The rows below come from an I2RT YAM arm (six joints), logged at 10 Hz.
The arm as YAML. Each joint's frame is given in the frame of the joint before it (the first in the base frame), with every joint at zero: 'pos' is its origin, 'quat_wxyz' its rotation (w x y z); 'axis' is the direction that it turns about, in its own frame. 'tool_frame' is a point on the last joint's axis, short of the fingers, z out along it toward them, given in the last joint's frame.
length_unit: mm
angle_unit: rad
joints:
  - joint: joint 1
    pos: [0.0, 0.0, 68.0]
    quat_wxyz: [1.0, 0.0, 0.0, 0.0]
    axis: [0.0, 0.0, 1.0]
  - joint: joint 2
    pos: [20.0, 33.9, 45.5]
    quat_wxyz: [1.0, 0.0, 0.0, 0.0]
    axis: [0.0, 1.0, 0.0]
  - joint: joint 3
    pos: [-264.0, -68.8, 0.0]
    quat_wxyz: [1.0, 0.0, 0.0, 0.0]
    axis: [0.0, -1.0, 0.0]
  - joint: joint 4
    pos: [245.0, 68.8, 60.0]
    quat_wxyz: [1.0, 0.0, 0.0, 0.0]
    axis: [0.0, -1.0, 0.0]
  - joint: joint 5
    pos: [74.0, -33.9, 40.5]
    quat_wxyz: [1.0, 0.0, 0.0, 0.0]
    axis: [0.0, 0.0, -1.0]
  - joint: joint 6
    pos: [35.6, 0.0, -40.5]
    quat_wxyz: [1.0, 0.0, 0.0, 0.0]
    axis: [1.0, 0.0, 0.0]
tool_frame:
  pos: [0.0, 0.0, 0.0]
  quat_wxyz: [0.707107, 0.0, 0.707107, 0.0]
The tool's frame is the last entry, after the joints.
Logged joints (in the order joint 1, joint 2, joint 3, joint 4, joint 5, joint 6), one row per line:
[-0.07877, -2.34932, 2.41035, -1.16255, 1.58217, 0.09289]
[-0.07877, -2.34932, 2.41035, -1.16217, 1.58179, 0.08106]
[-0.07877, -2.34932, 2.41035, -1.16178, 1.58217, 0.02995]
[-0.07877, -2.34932, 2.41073, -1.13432, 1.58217, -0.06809]
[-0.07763, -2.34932, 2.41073, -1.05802, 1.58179, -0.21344]
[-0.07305, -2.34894, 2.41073, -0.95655, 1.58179, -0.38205]
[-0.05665, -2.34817, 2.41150, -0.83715, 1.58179, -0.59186]
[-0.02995, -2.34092, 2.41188, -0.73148, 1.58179, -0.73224]
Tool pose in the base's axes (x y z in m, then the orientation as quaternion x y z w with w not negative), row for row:
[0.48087, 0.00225, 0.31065, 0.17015, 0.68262, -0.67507, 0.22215]
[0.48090, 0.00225, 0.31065, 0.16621, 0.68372, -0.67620, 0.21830]
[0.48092, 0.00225, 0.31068, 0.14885, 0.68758, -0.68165, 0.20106]
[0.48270, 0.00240, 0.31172, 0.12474, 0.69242, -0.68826, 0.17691]
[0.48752, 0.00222, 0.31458, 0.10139, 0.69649, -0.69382, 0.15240]
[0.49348, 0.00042, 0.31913, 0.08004, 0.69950, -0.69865, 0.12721]
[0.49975, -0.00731, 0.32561, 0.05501, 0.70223, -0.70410, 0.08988]
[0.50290, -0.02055, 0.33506, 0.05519, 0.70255, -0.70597, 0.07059]
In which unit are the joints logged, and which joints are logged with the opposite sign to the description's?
The joints are logged in radians. Opposite sign: joint 1, joint 2.
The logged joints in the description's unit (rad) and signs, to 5 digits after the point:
[0.07877, 2.34932, 2.41035, -1.16255, 1.58217, 0.09289]
[0.07877, 2.34932, 2.41035, -1.16217, 1.58179, 0.08106]
[0.07877, 2.34932, 2.41035, -1.16178, 1.58217, 0.02995]
[0.07877, 2.34932, 2.41073, -1.13432, 1.58217, -0.06809]
[0.07763, 2.34932, 2.41073, -1.05802, 1.58179, -0.21344]
[0.07305, 2.34894, 2.41073, -0.95655, 1.58179, -0.38205]
[0.05665, 2.34817, 2.41150, -0.83715, 1.58179, -0.59186]
[0.02995, 2.34092, 2.41188, -0.73148, 1.58179, -0.73224]

